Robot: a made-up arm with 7 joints. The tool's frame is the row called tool. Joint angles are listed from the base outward.
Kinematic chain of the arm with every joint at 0, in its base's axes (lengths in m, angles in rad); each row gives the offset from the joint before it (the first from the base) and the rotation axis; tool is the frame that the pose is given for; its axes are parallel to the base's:
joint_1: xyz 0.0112 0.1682 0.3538 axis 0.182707 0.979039 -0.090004
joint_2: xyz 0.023 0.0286 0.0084 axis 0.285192 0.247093 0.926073
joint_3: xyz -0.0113 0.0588 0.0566 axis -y
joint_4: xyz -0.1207 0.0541 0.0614 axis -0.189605 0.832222 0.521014
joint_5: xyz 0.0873 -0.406 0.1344 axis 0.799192 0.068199 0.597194
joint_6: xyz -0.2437 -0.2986 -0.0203 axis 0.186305 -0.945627 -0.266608
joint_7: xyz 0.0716 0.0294 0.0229 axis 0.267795 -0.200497 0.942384
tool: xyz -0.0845 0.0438 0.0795
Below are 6 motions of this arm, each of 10 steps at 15 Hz.
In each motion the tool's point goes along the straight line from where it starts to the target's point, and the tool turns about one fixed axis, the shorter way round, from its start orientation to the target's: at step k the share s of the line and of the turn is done. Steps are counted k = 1, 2, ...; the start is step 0. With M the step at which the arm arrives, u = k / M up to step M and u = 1 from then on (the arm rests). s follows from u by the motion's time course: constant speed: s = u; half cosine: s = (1 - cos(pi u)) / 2; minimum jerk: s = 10 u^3 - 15 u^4 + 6 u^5.
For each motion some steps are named. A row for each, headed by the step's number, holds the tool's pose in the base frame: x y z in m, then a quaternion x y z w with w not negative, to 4 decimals.
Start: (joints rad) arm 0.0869 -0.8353 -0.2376 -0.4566 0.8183 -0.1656 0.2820
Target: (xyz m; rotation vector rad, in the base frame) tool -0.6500 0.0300 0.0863 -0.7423 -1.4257 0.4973
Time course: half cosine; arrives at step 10
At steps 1, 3, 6, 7, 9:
1: -0.6096 0.0204 0.5049 0.1356 -0.2239 -0.0176 0.9650
3: -0.6172 0.0222 0.4269 0.0469 -0.3170 0.0301 0.9468
6: -0.6357 0.0266 0.2345 -0.1723 -0.5172 0.1436 0.8259
7: -0.6415 0.0280 0.1747 -0.2376 -0.5682 0.1761 0.7679
9: -0.6490 0.0298 0.0968 -0.3184 -0.6249 0.2153 0.6795

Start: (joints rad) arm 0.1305 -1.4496 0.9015 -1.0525 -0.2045 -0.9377 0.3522
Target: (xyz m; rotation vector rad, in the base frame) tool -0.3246 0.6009 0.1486 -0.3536 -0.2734 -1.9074
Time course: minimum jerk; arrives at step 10
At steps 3, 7, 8, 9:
3: -0.3799 0.2377 -0.0818 -0.3415 -0.4607 -0.5035 0.6462
7: -0.3354 0.5301 0.1037 -0.1920 -0.1884 -0.7634 0.5872
8: -0.3284 0.5758 0.1327 -0.1650 -0.1418 -0.7933 0.5686
9: -0.3252 0.5972 0.1462 -0.1521 -0.1197 -0.8062 0.5591

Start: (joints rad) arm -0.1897 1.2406 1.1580 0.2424 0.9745 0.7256 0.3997
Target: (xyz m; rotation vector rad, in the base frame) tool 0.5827 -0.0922 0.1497 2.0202 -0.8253 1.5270
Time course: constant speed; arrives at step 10
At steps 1, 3, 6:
1: 0.5809 -0.1002 0.1945 0.7029 -0.3306 0.5889 0.2231
3: 0.5813 -0.0985 0.1845 0.7107 -0.3242 0.5820 0.2262
6: 0.5819 -0.0958 0.1696 0.7221 -0.3143 0.5714 0.2308

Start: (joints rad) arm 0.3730 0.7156 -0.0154 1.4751 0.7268 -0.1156 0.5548
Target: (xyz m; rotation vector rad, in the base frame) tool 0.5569 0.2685 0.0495 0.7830 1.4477 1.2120
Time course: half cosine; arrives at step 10
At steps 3, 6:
3: 0.5102 0.1365 0.0162 0.3975 0.7099 0.5473 0.1959
6: 0.5366 0.2111 0.0350 0.3632 0.6605 0.5321 0.3856

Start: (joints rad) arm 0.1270 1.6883 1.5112 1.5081 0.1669 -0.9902 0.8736
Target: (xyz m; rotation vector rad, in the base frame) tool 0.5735 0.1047 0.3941 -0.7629 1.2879 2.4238
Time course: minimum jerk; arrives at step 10
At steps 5, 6, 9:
5: 0.6033 0.1495 0.4669 -0.1933 0.3548 0.9071 0.1180
6: 0.5924 0.1331 0.4403 -0.2200 0.3894 0.8851 0.1285
9: 0.5740 0.1055 0.3953 -0.2637 0.4457 0.8430 0.1454

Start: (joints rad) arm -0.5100 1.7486 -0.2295 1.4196 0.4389 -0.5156 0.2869
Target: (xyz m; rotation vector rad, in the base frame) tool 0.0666 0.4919 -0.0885 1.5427 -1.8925 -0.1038
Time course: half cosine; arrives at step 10
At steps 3, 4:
3: 0.2881 0.6107 0.2176 0.4858 -0.7148 -0.4731 0.1710
4: 0.2492 0.5899 0.1639 0.5138 -0.7295 -0.4022 0.2051

